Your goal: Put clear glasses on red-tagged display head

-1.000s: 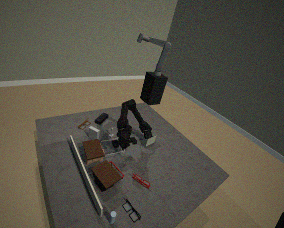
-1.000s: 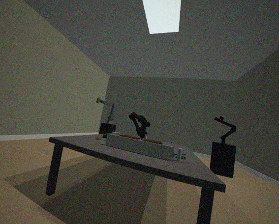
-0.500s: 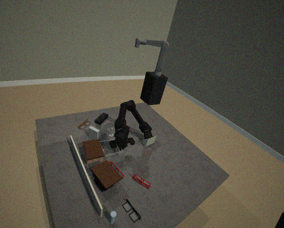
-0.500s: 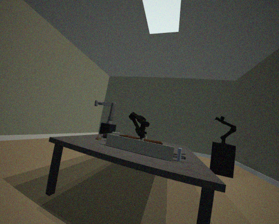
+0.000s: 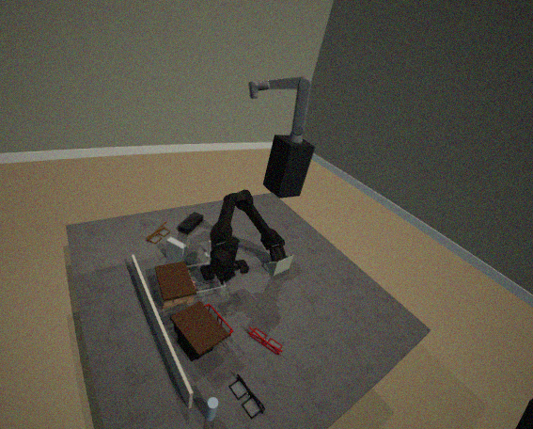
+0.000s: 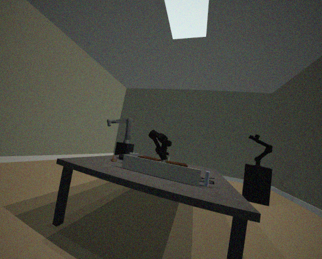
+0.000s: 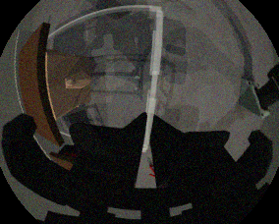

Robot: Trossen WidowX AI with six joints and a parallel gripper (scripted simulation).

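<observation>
Right now my gripper tip is 15 cm short of the brown-topped head, 5 cm to the left of it and 1 cm above it. The rest, counted from my gripper tip: pale rail: 28 cm ahead, 7 cm to the left, 1 cm below; then white block: 11 cm ahead, 25 cm to the right, 1 cm below; then stand: 5 cm behind, 25 cm to the right, 4 cm below.
</observation>
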